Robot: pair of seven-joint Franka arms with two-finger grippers.
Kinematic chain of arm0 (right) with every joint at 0, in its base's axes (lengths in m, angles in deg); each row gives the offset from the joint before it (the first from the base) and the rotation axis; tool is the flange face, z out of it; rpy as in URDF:
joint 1: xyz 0 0 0.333 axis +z
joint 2: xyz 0 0 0 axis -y
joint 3: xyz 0 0 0.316 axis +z
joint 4: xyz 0.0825 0 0 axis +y
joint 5: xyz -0.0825 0 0.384 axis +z
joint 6: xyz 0 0 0 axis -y
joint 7: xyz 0.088 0 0 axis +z
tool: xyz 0 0 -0.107 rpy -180 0 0
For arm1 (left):
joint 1: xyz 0 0 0.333 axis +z
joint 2: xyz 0 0 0 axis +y
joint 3: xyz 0 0 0.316 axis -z
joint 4: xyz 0.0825 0 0 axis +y
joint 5: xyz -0.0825 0 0.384 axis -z
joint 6: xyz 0 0 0 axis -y
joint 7: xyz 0.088 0 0 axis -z
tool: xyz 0 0 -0.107 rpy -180 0 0
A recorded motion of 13 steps. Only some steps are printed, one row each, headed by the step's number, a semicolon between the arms.
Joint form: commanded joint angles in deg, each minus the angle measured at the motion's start. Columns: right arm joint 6, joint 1, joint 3, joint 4, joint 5, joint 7, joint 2; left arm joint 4, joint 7, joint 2, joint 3, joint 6, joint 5, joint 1.
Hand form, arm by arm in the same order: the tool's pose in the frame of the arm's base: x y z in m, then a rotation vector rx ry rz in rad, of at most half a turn. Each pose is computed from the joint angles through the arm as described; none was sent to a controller.
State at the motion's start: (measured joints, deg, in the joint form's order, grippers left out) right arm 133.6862 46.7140 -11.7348 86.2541 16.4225 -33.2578 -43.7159; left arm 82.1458 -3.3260 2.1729 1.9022 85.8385 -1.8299 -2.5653
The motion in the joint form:
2: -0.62 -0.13 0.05 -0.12 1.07 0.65 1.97; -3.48 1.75 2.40 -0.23 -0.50 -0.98 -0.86
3: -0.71 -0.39 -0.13 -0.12 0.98 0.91 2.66; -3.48 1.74 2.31 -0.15 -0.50 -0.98 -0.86
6: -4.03 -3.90 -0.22 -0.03 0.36 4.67 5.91; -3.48 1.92 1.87 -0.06 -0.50 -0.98 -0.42
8: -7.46 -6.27 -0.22 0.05 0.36 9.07 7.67; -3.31 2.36 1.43 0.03 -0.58 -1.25 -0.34
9: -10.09 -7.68 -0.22 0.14 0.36 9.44 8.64; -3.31 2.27 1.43 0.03 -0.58 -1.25 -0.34
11: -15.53 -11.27 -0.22 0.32 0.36 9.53 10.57; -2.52 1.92 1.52 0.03 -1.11 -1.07 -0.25
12: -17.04 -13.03 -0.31 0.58 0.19 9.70 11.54; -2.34 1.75 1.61 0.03 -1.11 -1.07 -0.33
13: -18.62 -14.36 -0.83 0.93 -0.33 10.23 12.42; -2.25 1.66 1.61 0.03 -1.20 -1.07 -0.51
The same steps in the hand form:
2: 0.5756 0.4398 0.2528 -2.9919 0.1482 -0.0531; 0.5692 -0.0443 0.6650 -3.0955 0.0874 -0.0609
3: 0.5793 0.4363 0.2615 -2.9858 0.1490 -0.0673; 0.5686 -0.0451 0.6659 -3.0956 0.0892 -0.0634
6: 0.6021 0.3992 0.2956 -2.9842 0.1266 -0.0687; 0.5663 -0.0414 0.6703 -3.0956 0.0843 -0.0749
8: 0.6128 0.3728 0.3110 -2.9932 0.0667 -0.0323; 0.5637 -0.0408 0.6731 -3.0903 0.0953 -0.0801
9: 0.6172 0.3564 0.3179 -3.0001 0.0888 0.0108; 0.5637 -0.0408 0.6731 -3.0904 0.0929 -0.0801
11: 0.6281 0.3149 0.3316 -3.0083 0.1689 0.1027; 0.5637 -0.0402 0.6650 -3.0934 0.0819 -0.0421
12: 0.6342 0.2934 0.3391 -3.0078 0.2072 0.1203; 0.5642 -0.0411 0.6627 -3.0934 0.0797 -0.0349
13: 0.6388 0.2719 0.3450 -3.0174 0.2315 0.1374; 0.5639 -0.0428 0.6618 -3.0933 0.0821 -0.0303

